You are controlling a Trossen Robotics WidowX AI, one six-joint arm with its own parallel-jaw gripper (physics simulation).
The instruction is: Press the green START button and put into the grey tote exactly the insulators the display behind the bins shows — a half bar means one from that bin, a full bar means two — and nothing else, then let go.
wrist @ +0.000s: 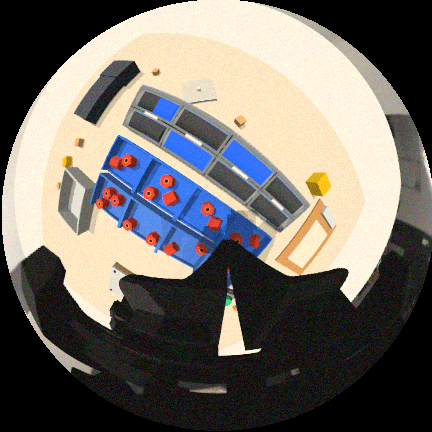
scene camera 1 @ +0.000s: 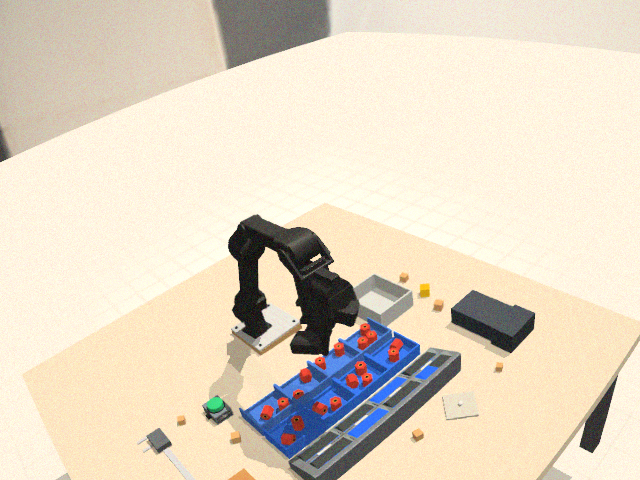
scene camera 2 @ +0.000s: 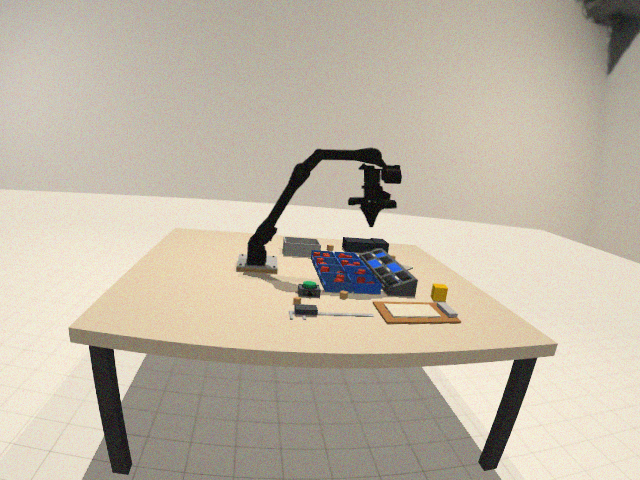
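Pixels of known places: gripper, fingertip midpoint: (wrist: 226, 244) (scene camera 1: 325, 354) (scene camera 2: 371, 227); arm's base, link origin: (scene camera 1: 257, 328) (scene camera 2: 255, 262).
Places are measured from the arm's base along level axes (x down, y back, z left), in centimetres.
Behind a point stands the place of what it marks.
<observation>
The green START button (scene camera 1: 215, 404) @[x -1.7, y -15.6, z -26.5 cm] (scene camera 2: 310, 284) @[x -1.6, y -14.7, z -28.1 cm] (wrist: 228, 302) @[x -1.7, y -15.5, z -27.2 cm] sits beside the blue bins (scene camera 1: 307, 432) @[x -1.2, y -39.3, z -18.6 cm] (scene camera 2: 367, 289) @[x 0.8, y -34.4, z -24.5 cm]. The bins stand in two rows and hold red insulators (scene camera 1: 360, 367) (wrist: 167, 181). The display (scene camera 1: 379, 428) (wrist: 200, 127) behind them shows, in the wrist view, a half bar far left and a full bar third from left in its far row, and a full bar second from left in its near row. The grey tote (scene camera 1: 395, 310) @[x -0.9, y -28.8, z 26.0 cm] (scene camera 2: 301, 246) @[x -2.1, y -20.2, z 21.1 cm] (wrist: 85, 205) @[x -1.3, y -23.1, z 20.9 cm] looks empty. My gripper (scene camera 2: 371, 225) @[x -16.9, y -38.8, z -8.4 cm] (wrist: 226, 244) @[x -16.9, y -38.8, z -8.4 cm] is shut on nothing, high above the bins, its tips covering part of them in the wrist view.
A black box (scene camera 1: 493, 320) @[x -2.9, y -55.1, z 33.5 cm] (scene camera 2: 364, 243) @[x -2.6, y -51.0, z 31.6 cm] (wrist: 105, 92) @[x -1.9, y -51.5, z 31.5 cm] stands past the bins' tote end. A caliper (scene camera 1: 158, 440) @[x 0.3, y -11.8, z -42.6 cm] (scene camera 2: 306, 310) @[x 0.5, y -10.8, z -44.2 cm] and a clipboard (scene camera 2: 379, 310) @[x 1.8, y -33.0, z -40.7 cm] (wrist: 287, 260) @[x 1.6, y -35.0, z -38.1 cm] lie at the button end. Small orange cubes, yellow cubes (scene camera 1: 424, 290) (scene camera 2: 439, 292) and a square plate (scene camera 1: 460, 405) @[x 1.6, y -61.1, z 8.4 cm] (wrist: 200, 94) @[x 1.7, y -59.7, z 7.3 cm] lie around.
</observation>
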